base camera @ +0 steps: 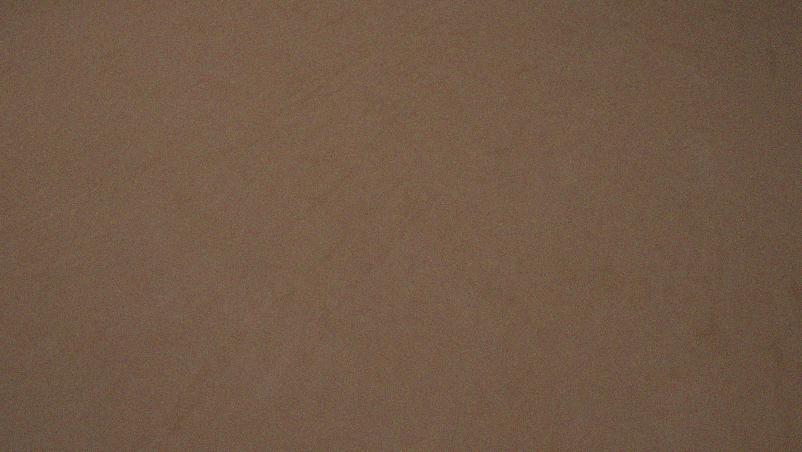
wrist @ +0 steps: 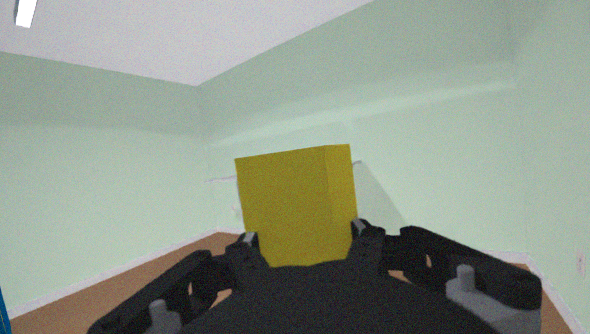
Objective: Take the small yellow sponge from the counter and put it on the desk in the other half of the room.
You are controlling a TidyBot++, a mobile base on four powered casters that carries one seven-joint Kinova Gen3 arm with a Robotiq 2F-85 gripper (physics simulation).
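Places are measured from the arm's base along level axes (x ahead, y left, z up), in millimetres.
Pixels of known places: gripper, fingertip midpoint: (wrist: 304, 231).
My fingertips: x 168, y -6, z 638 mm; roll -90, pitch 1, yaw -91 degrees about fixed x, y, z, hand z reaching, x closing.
Note:
Behind a point stands the place of what it marks.
The yellow sponge (wrist: 292, 197) {x 130, y -2, z 672 mm} is a block in the middle of the wrist view, standing up from between the fingertips. My gripper (wrist: 304, 231) {x 168, y -6, z 638 mm} is shut on it, one black finger against each side. The sponge is held up in the air, with the far wall behind it. A thin pale edge (wrist: 221, 179) {x 2287, y 752, z 549 mm} shows to the left of the sponge, and a small bit of it to the right. It may be the desk top seen edge-on, but the sponge hides most of it. The counter does not show in either view.
Brown floor (base camera: 393, 224) {x 463, y -1, z -397 mm} (wrist: 115, 270) {x 2407, y 2212, z -342 mm} fills the base view and runs to the foot of the pale green walls (wrist: 100, 200) {x 2411, y 2225, z 492 mm} in the wrist view. A narrow strip of a blue object (wrist: 4, 312) {x 1591, y 2547, z -261 mm} shows at the lower left. A ceiling light (wrist: 25, 12) {x 1150, y 1342, z 1681 mm} is at the upper left.

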